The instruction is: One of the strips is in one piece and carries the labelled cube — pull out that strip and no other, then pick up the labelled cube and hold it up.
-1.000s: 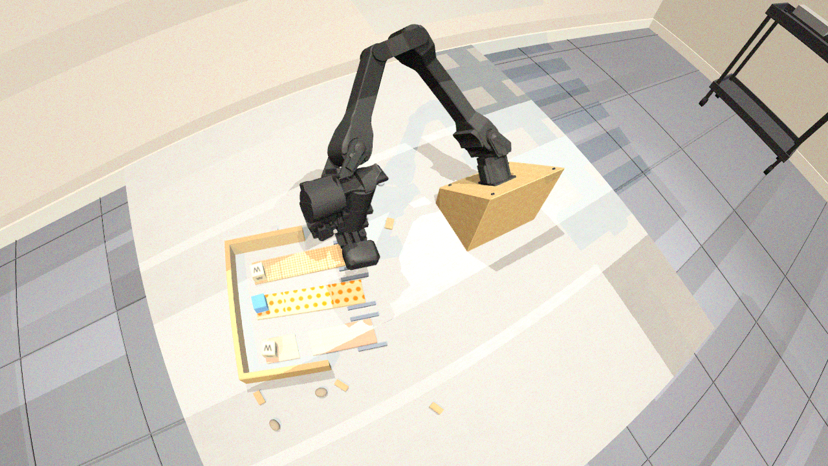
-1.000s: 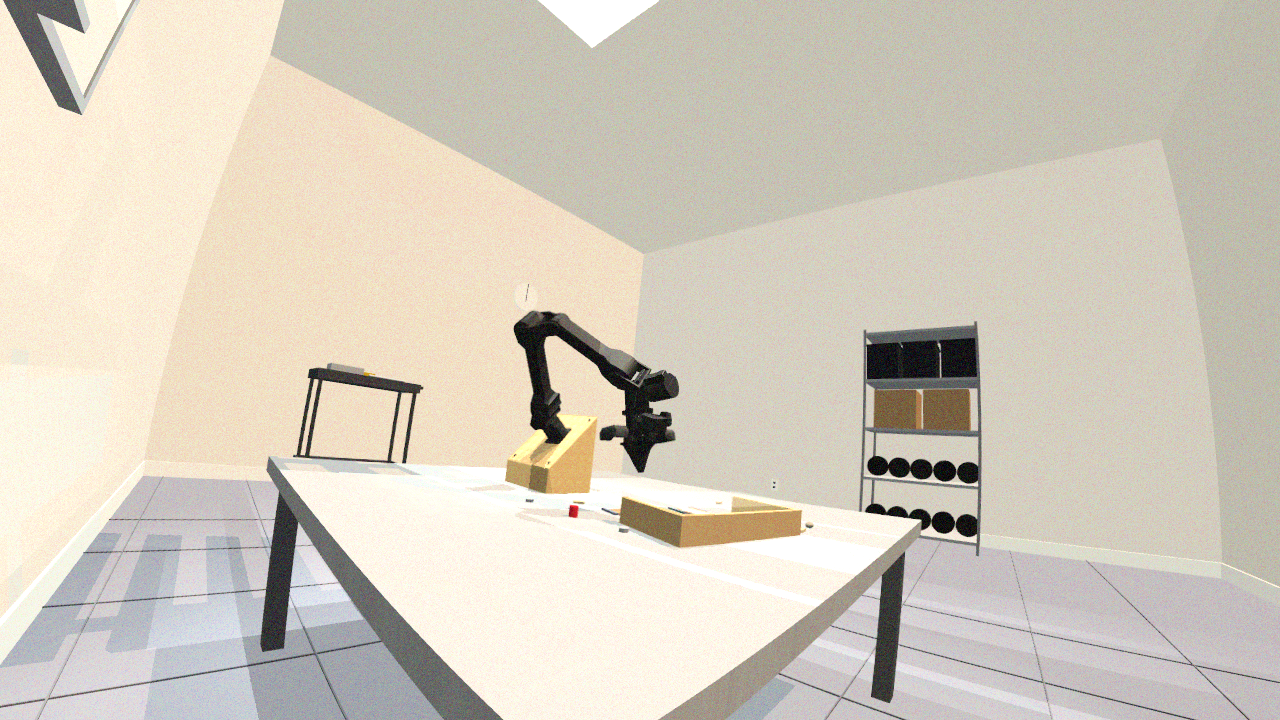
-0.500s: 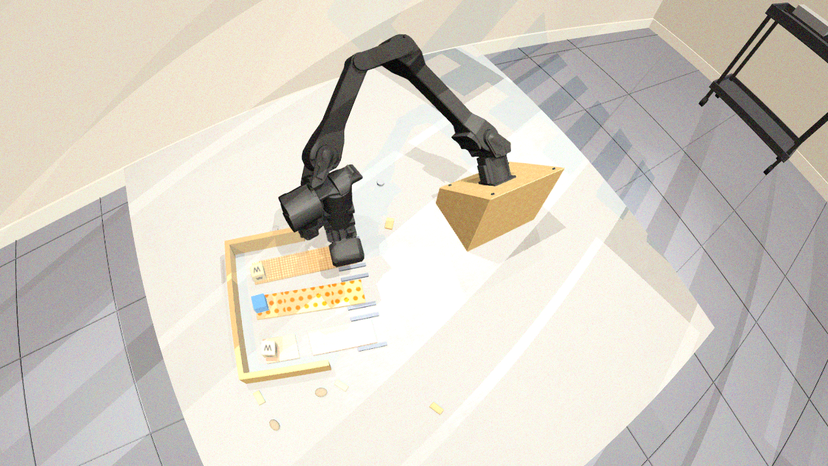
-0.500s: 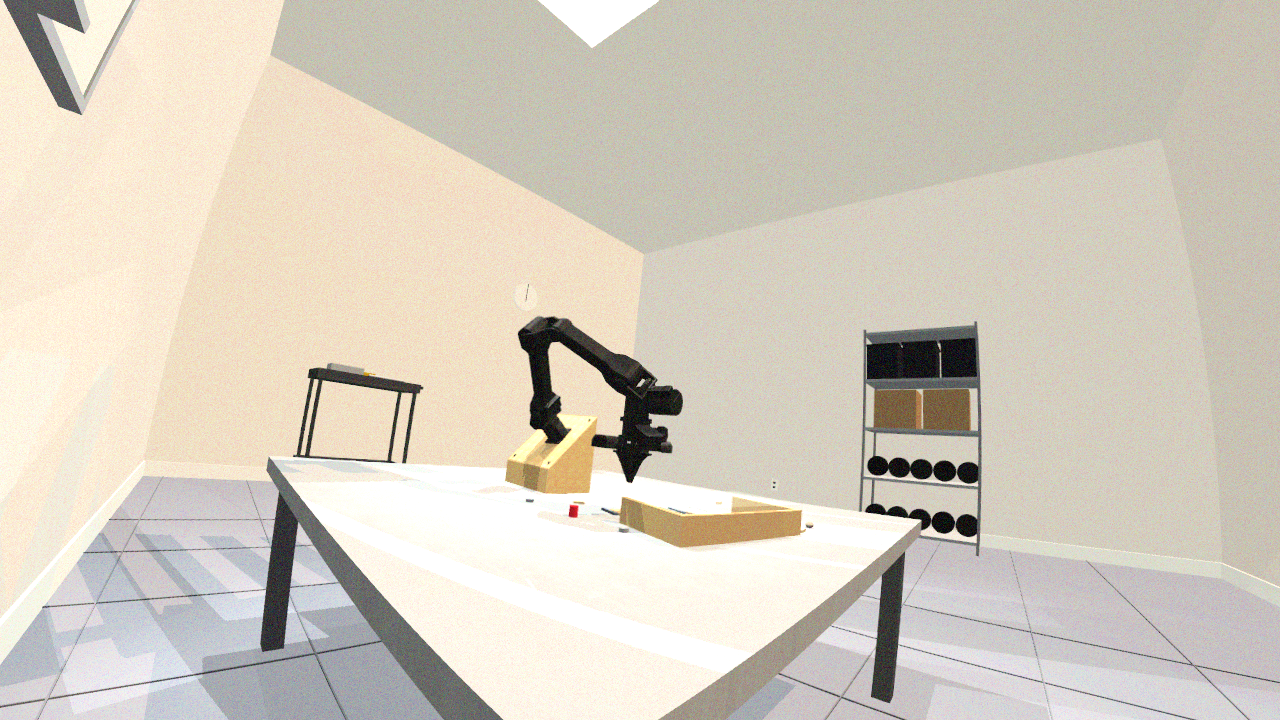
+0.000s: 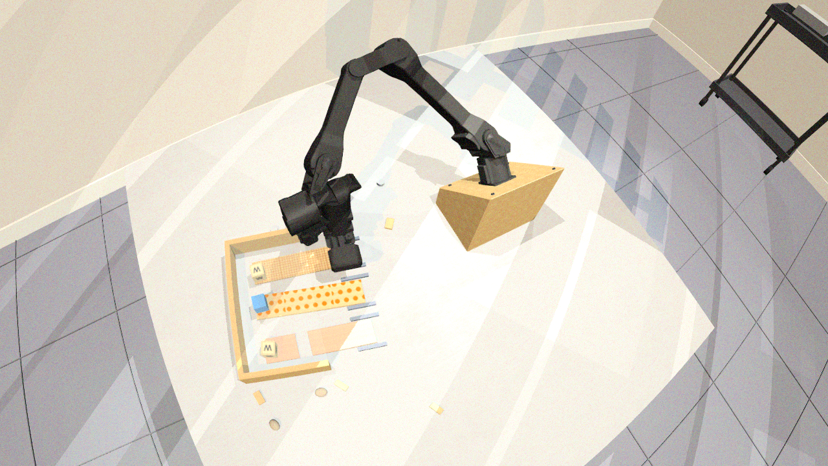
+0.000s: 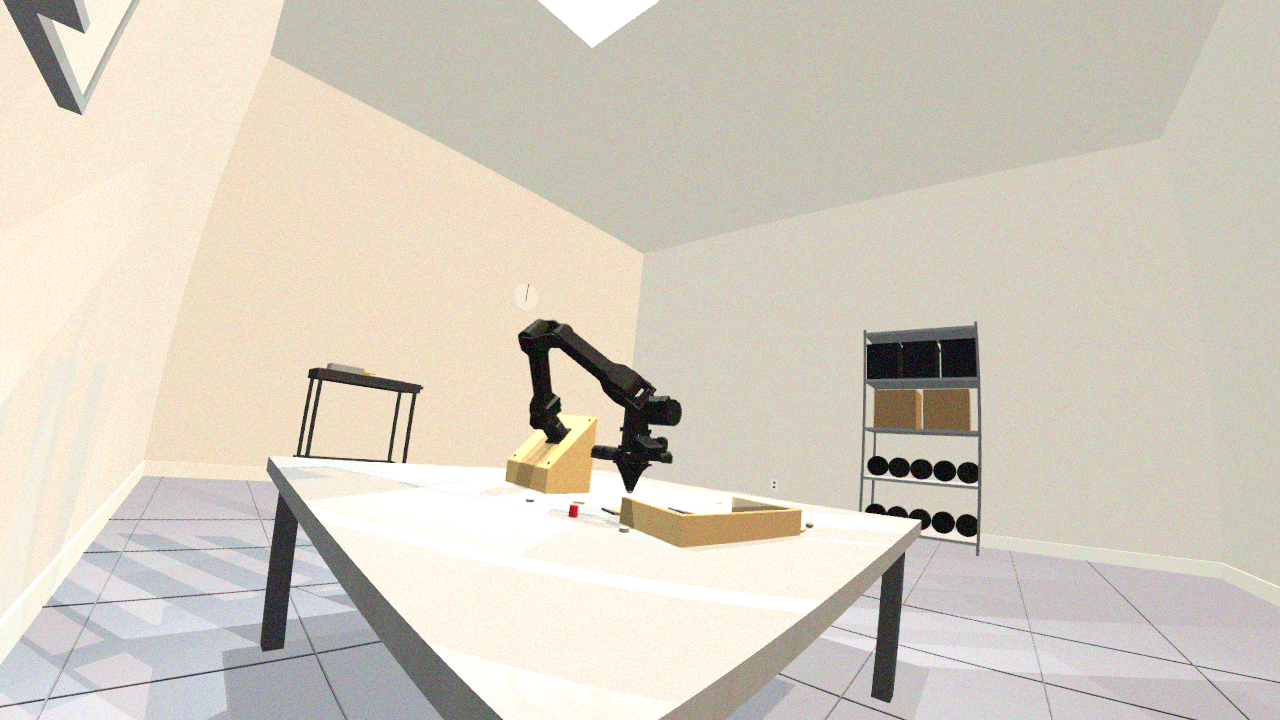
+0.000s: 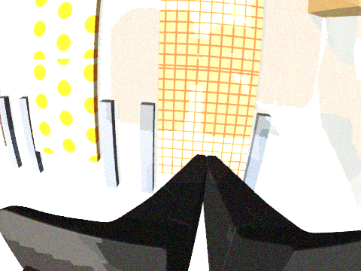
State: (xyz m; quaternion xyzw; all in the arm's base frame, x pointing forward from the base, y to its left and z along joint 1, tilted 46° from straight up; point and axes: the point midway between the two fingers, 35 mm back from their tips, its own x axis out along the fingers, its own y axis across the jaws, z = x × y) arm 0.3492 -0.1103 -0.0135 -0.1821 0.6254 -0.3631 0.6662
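Now: gripper tip 14 cm to the left of the small red cylinder, 4 cm above it and 2 cm past it.
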